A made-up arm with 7 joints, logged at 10 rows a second.
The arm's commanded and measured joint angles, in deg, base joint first. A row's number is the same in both.
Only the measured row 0 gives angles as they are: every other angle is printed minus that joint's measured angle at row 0.
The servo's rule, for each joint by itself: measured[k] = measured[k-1] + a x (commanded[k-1-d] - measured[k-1]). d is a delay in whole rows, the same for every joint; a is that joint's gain. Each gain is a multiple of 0.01, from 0.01 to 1. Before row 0 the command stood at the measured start. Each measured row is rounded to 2 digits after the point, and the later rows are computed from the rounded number. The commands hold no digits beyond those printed.
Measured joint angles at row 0:
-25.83, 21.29, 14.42, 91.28, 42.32, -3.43, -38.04
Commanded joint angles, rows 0 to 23:
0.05, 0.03, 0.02, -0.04, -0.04, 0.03, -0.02
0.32, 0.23, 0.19, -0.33, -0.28, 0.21, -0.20
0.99, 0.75, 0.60, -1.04, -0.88, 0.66, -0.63
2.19, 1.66, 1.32, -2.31, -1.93, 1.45, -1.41
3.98, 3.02, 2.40, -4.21, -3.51, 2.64, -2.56
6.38, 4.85, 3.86, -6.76, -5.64, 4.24, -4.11
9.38, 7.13, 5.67, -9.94, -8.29, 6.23, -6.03
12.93, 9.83, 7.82, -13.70, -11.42, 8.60, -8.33
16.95, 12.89, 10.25, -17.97, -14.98, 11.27, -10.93
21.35, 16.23, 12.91, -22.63, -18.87, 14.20, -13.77
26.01, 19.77, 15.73, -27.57, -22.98, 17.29, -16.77
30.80, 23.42, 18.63, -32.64, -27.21, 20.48, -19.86
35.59, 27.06, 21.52, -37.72, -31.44, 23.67, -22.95
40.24, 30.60, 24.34, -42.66, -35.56, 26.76, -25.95
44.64, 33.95, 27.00, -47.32, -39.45, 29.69, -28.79
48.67, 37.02, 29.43, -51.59, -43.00, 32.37, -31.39
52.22, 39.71, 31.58, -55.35, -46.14, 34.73, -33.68
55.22, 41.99, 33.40, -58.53, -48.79, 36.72, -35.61
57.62, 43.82, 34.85, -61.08, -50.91, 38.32, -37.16
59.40, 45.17, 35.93, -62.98, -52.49, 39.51, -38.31
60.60, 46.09, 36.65, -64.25, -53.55, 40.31, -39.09
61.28, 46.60, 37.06, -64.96, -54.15, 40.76, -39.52
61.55, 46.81, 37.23, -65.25, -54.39, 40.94, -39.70
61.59, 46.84, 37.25, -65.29, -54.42, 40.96, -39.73
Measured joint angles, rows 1 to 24:
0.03, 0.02, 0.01, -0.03, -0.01, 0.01, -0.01
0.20, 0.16, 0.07, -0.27, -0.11, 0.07, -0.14
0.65, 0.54, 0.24, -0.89, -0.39, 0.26, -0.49
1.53, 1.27, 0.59, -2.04, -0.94, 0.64, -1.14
2.93, 2.41, 1.17, -3.80, -1.87, 1.28, -2.15
4.90, 4.00, 2.03, -6.20, -3.23, 2.23, -3.54
7.45, 6.03, 3.19, -9.23, -5.05, 3.51, -5.31
10.57, 8.50, 4.67, -12.85, -7.34, 5.14, -7.45
14.21, 11.35, 6.46, -17.00, -10.09, 7.10, -9.92
18.28, 14.52, 8.52, -21.56, -13.25, 9.37, -12.65
22.69, 17.93, 10.83, -26.43, -16.75, 11.90, -15.58
27.31, 21.50, 13.33, -31.46, -20.52, 14.65, -18.62
32.03, 25.11, 15.95, -36.53, -24.45, 17.54, -21.69
36.71, 28.68, 18.63, -41.50, -28.45, 20.49, -24.71
41.23, 32.11, 21.31, -46.21, -32.41, 23.43, -27.61
45.47, 35.30, 23.91, -50.57, -36.22, 26.29, -30.29
49.32, 38.17, 26.36, -54.44, -39.79, 28.99, -32.70
52.68, 40.65, 28.61, -57.75, -43.03, 31.46, -34.77
55.50, 42.71, 30.61, -60.45, -45.87, 33.66, -36.47
57.72, 44.31, 32.31, -62.50, -48.25, 35.53, -37.78
59.36, 45.47, 33.70, -63.92, -50.16, 37.06, -38.71
60.45, 46.20, 34.78, -64.76, -51.60, 38.24, -39.29
61.08, 46.60, 35.56, -65.16, -52.60, 39.10, -39.58
61.37, 46.76, 36.10, -65.27, -53.26, 39.70, -39.69
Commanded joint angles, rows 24 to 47:
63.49, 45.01, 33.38, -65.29, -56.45, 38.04, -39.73
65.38, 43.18, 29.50, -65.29, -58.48, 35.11, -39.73
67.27, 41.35, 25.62, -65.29, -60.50, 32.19, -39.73
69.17, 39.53, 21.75, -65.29, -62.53, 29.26, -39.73
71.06, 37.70, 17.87, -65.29, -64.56, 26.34, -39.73
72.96, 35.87, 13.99, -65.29, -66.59, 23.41, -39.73
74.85, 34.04, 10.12, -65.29, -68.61, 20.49, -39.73
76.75, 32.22, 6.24, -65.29, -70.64, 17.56, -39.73
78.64, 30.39, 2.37, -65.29, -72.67, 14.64, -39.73
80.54, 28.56, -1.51, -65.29, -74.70, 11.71, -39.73
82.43, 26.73, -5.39, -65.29, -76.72, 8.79, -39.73
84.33, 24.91, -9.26, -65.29, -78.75, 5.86, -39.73
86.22, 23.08, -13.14, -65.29, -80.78, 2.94, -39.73
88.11, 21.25, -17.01, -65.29, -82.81, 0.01, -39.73
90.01, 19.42, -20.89, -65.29, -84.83, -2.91, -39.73
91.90, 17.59, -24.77, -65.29, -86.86, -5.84, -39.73
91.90, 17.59, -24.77, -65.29, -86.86, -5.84, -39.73
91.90, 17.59, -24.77, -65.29, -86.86, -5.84, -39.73
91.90, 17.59, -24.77, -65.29, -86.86, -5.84, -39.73
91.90, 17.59, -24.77, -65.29, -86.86, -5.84, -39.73
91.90, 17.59, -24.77, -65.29, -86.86, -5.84, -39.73
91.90, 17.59, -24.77, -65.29, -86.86, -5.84, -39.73
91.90, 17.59, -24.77, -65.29, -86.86, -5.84, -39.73
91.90, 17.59, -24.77, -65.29, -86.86, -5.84, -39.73
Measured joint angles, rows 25 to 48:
62.58, 45.62, 35.23, -65.29, -54.41, 39.17, -39.72
64.18, 44.03, 33.40, -65.29, -55.88, 37.87, -39.73
65.94, 42.29, 30.91, -65.29, -57.54, 36.05, -39.73
67.78, 40.50, 27.98, -65.29, -59.34, 33.88, -39.73
69.65, 38.68, 24.74, -65.29, -61.22, 31.47, -39.73
71.54, 36.85, 21.30, -65.29, -63.15, 28.89, -39.73
73.43, 35.02, 17.72, -65.29, -65.12, 26.20, -39.73
75.32, 33.20, 14.05, -65.29, -67.11, 23.44, -39.73
77.21, 31.37, 10.31, -65.29, -69.11, 20.62, -39.73
79.11, 29.54, 6.53, -65.29, -71.12, 17.77, -39.73
81.00, 27.71, 2.72, -65.29, -73.14, 14.90, -39.73
82.90, 25.89, -1.11, -65.29, -75.16, 12.01, -39.73
84.79, 24.06, -4.96, -65.29, -77.18, 9.11, -39.73
86.68, 22.23, -8.82, -65.29, -79.21, 6.20, -39.73
88.58, 20.40, -12.68, -65.29, -81.23, 3.28, -39.73
90.47, 18.57, -16.55, -65.29, -83.26, 0.36, -39.73
91.29, 17.93, -19.18, -65.29, -84.56, -1.62, -39.73
91.64, 17.71, -20.97, -65.29, -85.39, -2.97, -39.73
91.79, 17.63, -22.19, -65.29, -85.92, -3.89, -39.73
91.85, 17.60, -23.02, -65.29, -86.26, -4.51, -39.73
91.88, 17.59, -23.58, -65.29, -86.48, -4.94, -39.73
91.89, 17.59, -23.96, -65.29, -86.62, -5.23, -39.73
91.90, 17.59, -24.22, -65.29, -86.71, -5.43, -39.73
91.90, 17.59, -24.40, -65.29, -86.76, -5.56, -39.73

